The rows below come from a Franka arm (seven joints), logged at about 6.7 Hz.
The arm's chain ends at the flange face. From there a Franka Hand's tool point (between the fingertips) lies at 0.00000 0.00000 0.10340 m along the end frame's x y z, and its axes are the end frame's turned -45 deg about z.
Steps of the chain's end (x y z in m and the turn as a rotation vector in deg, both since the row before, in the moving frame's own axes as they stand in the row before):
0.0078, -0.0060, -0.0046, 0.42, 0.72, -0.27
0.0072, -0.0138, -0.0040, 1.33, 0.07, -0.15
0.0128, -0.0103, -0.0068, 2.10, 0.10, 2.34
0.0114, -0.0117, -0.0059, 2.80, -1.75, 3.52
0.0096, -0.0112, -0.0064, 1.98, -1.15, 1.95
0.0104, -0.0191, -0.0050, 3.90, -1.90, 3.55
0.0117, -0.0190, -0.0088, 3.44, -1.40, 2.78
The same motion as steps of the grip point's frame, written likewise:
0.0112, 0.0017, -0.0046, -0.21, 0.81, -0.27
0.0166, -0.0063, -0.0040, 0.89, 0.99, -0.15
0.0192, -0.0007, -0.0069, 1.41, 1.56, 2.34
0.0179, -0.0060, -0.0061, 3.22, 0.74, 3.52
0.0158, -0.0051, -0.0065, 2.21, 0.59, 1.95
0.0236, -0.0135, -0.0053, 4.10, 1.41, 3.55
0.0245, -0.0113, -0.0090, 3.42, 1.44, 2.78

